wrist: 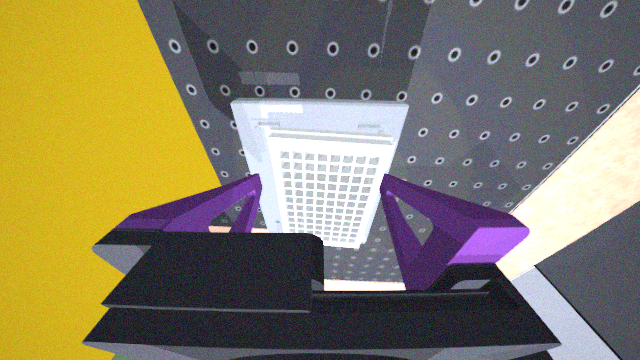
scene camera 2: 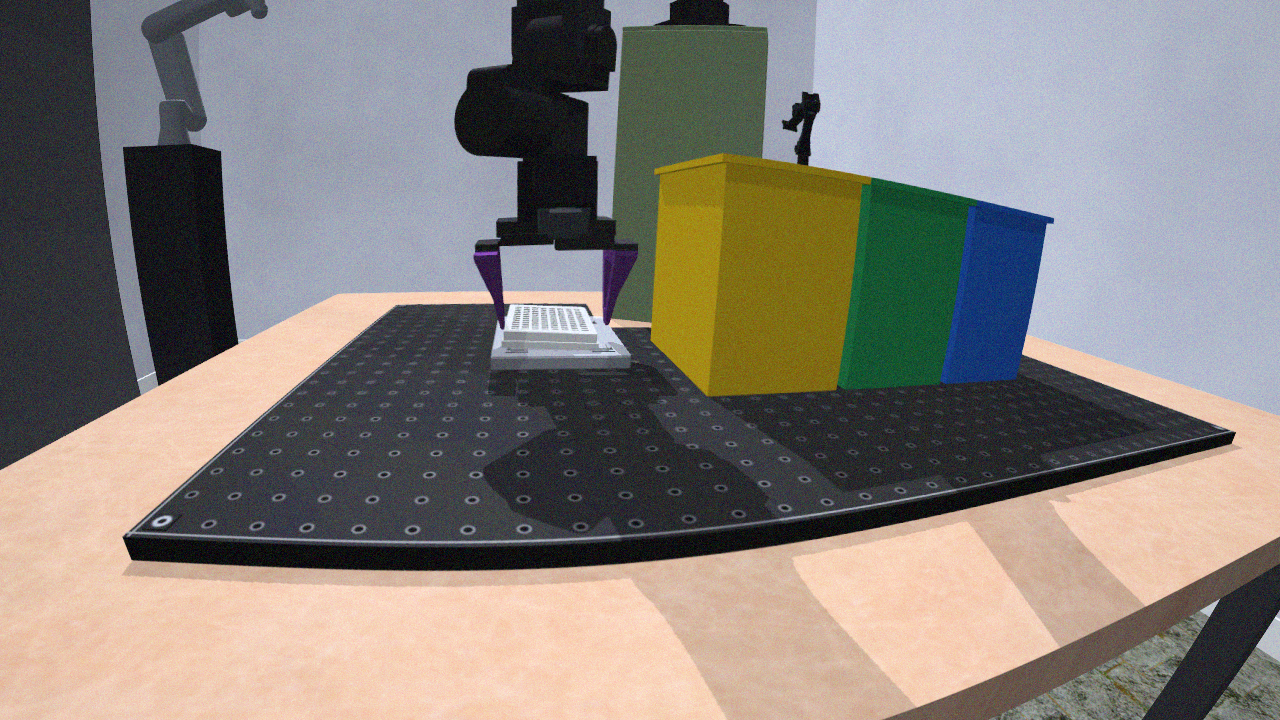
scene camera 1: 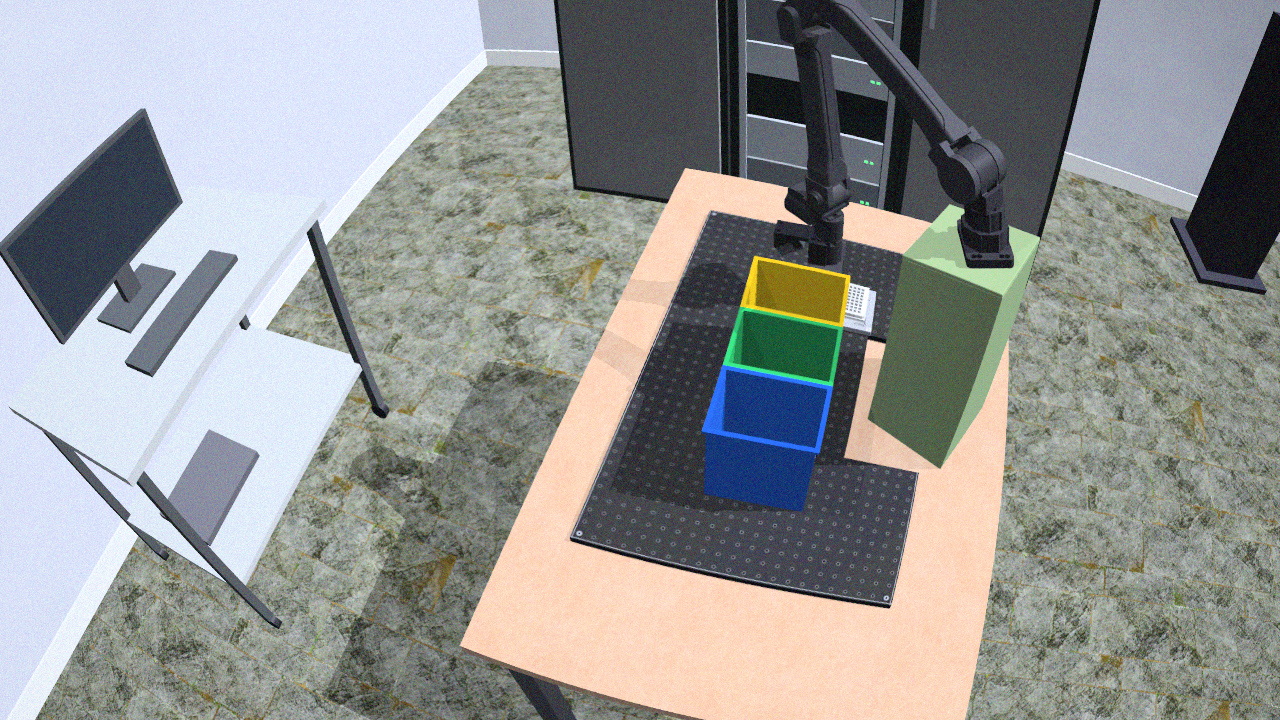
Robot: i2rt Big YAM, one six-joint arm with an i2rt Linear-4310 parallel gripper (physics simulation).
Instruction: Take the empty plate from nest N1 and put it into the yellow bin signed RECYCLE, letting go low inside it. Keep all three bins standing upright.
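Seen in the pictures: gripper, fingertip midpoint: (wrist: 320, 180) (scene camera 2: 554, 325); arm's base at its link origin: (scene camera 2: 699, 35) (scene camera 1: 985, 246).
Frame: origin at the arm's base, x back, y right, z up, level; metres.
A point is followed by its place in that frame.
Observation:
The white plate (scene camera 1: 856, 300) {x -0.171, y 0.242, z -0.389 m} (scene camera 2: 550, 318) {x -0.211, y 0.248, z -0.387 m} (wrist: 327, 187) {x -0.232, y 0.254, z -0.387 m}, with a grid of wells, sits on the pale nest (scene camera 2: 559, 363) {x -0.292, y 0.256, z -0.408 m} (wrist: 320, 113) {x -0.285, y 0.255, z -0.402 m}. It lies off-centre, toward the side away from the yellow bin (scene camera 1: 796, 288) {x -0.303, y 0.149, z -0.286 m} (scene camera 2: 778, 277) {x -0.385, y 0.113, z -0.321 m} (wrist: 90, 150) {x -0.298, y 0.151, z -0.347 m}. My gripper (scene camera 2: 554, 324) {x -0.239, y 0.249, z -0.388 m} (wrist: 320, 180) {x -0.239, y 0.249, z -0.388 m} is open, pointing down, with its purple fingers on both sides of the plate. In the wrist view the right fingertip is close to the plate's edge, while the left has a wider gap; contact is unclear. The yellow bin stands upright beside the nest. Neither the RECYCLE sign nor the N1 label is readable.
The green bin (scene camera 1: 787, 349) {x -0.314, y 0.019, z -0.307 m} (scene camera 2: 913, 286) {x -0.404, y -0.027, z -0.321 m} and blue bin (scene camera 1: 774, 402) {x -0.330, y -0.110, z -0.291 m} (scene camera 2: 998, 295) {x -0.420, y -0.152, z -0.322 m} stand upright in a row with the yellow one on the black perforated board (scene camera 1: 760, 546) {x -0.323, y -0.310, z -0.414 m} (scene camera 2: 358, 483) {x -0.459, y 0.402, z -0.414 m}. A tall green pedestal (scene camera 1: 939, 349) {x -0.062, y -0.081, z -0.160 m} (scene camera 2: 689, 98) {x -0.093, y 0.055, z -0.126 m} carries the arm's base.

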